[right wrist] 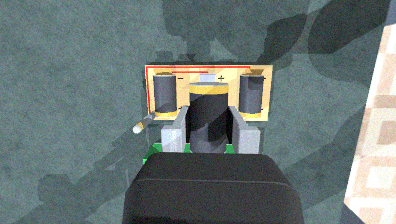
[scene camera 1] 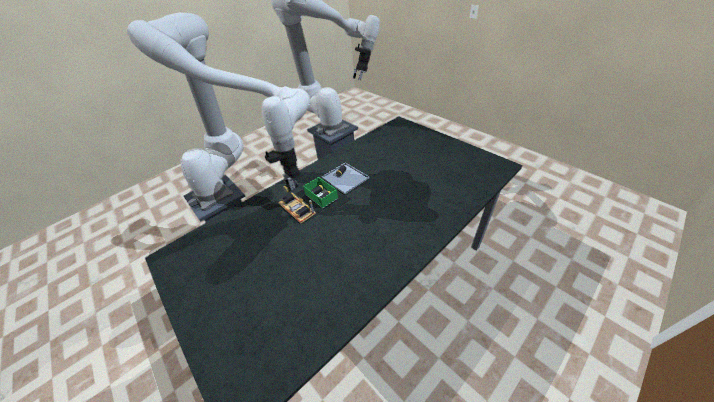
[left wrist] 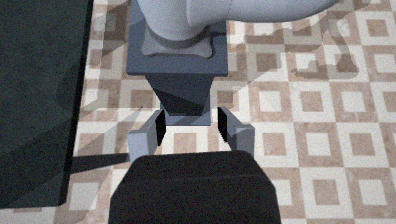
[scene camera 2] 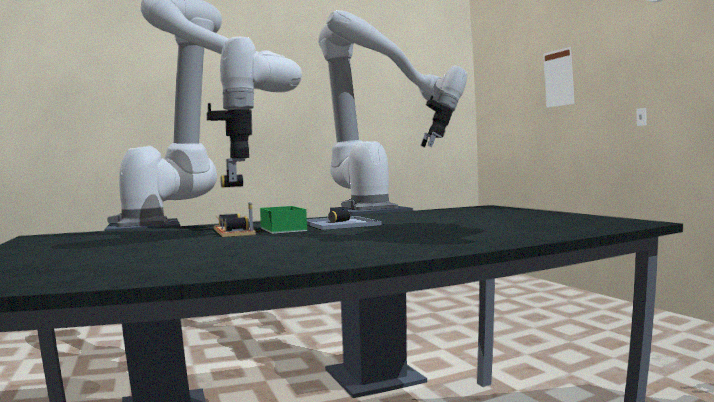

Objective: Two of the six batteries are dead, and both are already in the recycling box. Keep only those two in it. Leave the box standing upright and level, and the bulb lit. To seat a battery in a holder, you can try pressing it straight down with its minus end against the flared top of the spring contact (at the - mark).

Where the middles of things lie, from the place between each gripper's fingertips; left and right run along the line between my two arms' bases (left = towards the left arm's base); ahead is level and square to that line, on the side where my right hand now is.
My right gripper [scene camera 2: 231,181] is now 30 mm short of the green recycling box [scene camera 2: 282,219], 140 mm to the right of it and 140 mm above it. The rest, counted from my right hand: grey tray [scene camera 1: 351,178]: 20 mm ahead, 320 mm to the left, 160 mm below.
My left gripper is now 50 cm short of the grey tray, 65 cm to the left of it and 26 cm above it. From my left hand the other things lie so: green recycling box (51 cm ahead, 84 cm to the right, 25 cm below).
